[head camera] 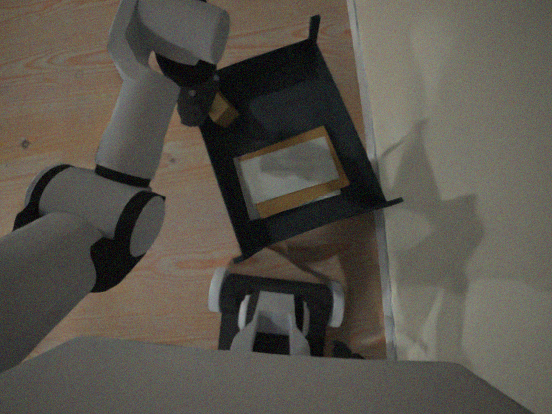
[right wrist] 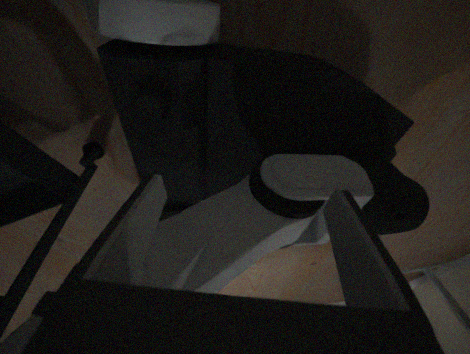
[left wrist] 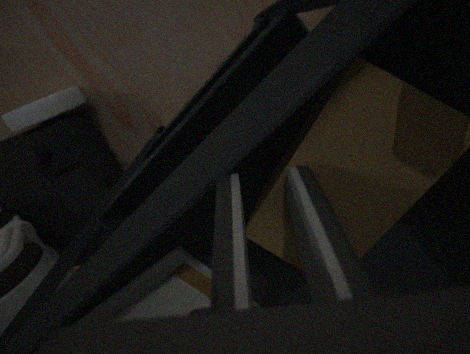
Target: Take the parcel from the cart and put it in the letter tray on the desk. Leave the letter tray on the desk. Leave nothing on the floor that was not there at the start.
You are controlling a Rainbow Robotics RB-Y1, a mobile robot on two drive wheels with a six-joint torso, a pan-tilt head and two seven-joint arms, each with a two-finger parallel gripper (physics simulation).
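Places are measured from the robot's base along level axes (x ahead, y left, z up), in metres.
Pixels of known places: left gripper, fingertip midpoint: (head camera: 203,112) (left wrist: 264,187); right gripper, fingertip midpoint: (right wrist: 245,192); robot's base, link origin: (head camera: 276,291) (left wrist: 112,171).
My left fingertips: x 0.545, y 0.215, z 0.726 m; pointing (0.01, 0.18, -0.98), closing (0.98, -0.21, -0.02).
Ahead of a thing's pixels: the offset from my left fingertips to its top centre. Level surfaces: height alone.
The parcel, a tan box @[dz +0.010, dx +0.037, dy -0.017 m] (head camera: 223,111) (left wrist: 350,120), lies in the dark cart (head camera: 285,102) (left wrist: 200,159), near its left wall at the upper left in the head view. My left gripper (head camera: 196,105) (left wrist: 264,187) is nearly shut with nothing between its fingers. In the left wrist view one finger overlaps the parcel's near edge, and the narrow gap lies beside it; whether they touch is unclear. My right gripper (right wrist: 245,192) is wide open and empty, above part of the robot's own base. The desk and the letter tray cannot be made out.
A flat white and orange item @[dz -0.049, dx -0.102, dy -0.210 m] (head camera: 295,167) (left wrist: 170,300) lies in the lower half of the cart. My wheeled base (head camera: 275,287) stands just below the cart in the head view. A pale wall or panel (head camera: 480,125) runs along the cart's right side. Wooden floor @[dz -0.725 m] (head camera: 185,210) surrounds the base.
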